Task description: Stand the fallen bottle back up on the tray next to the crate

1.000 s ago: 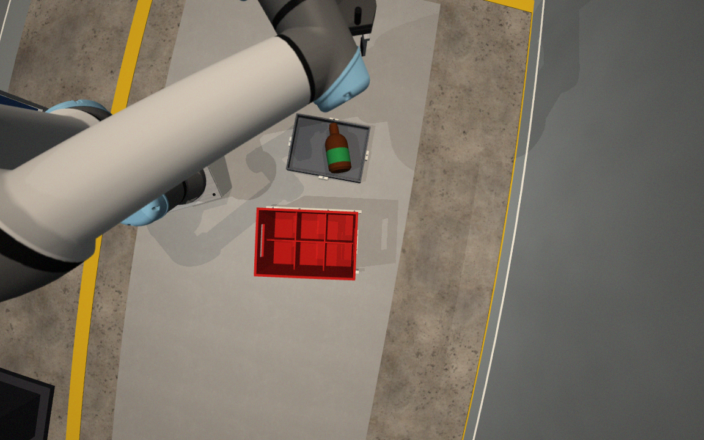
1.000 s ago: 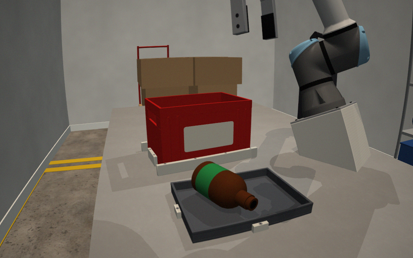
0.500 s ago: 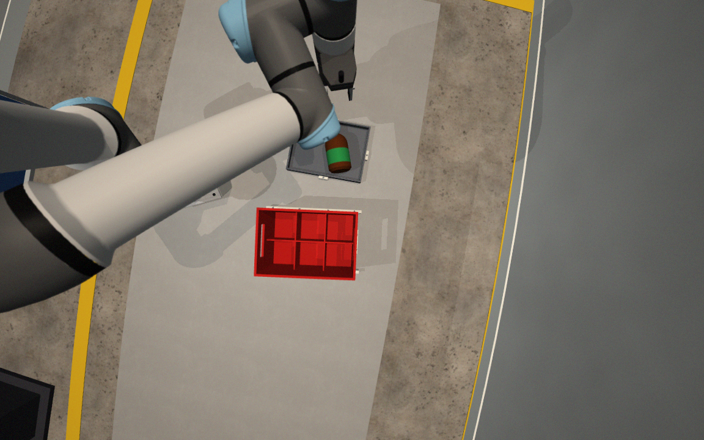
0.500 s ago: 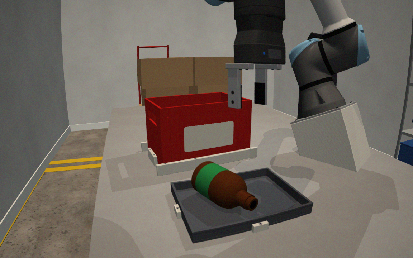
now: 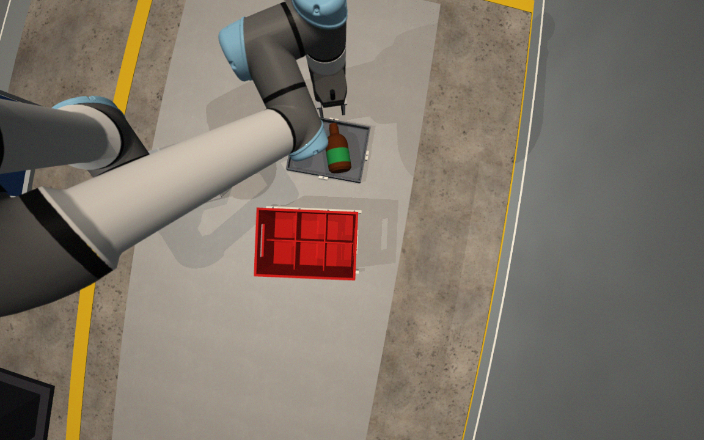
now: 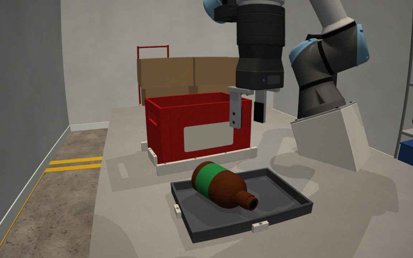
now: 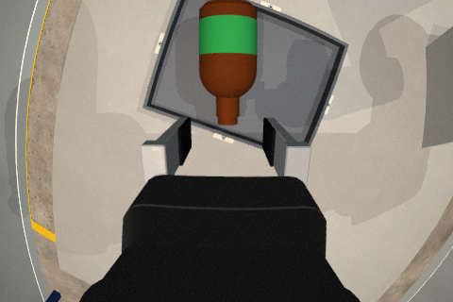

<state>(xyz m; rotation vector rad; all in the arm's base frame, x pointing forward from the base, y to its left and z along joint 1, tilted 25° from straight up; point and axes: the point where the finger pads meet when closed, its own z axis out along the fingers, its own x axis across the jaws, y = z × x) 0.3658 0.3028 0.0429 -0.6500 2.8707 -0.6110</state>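
Now: hand 20 mm short of the bottle, 50 mm to the left of it and 160 mm above it. Round my hand: red crate (20 mm ahead, 360 mm to the right, 120 mm below); dark grey tray (10 mm behind, 50 mm to the right, 190 mm below).
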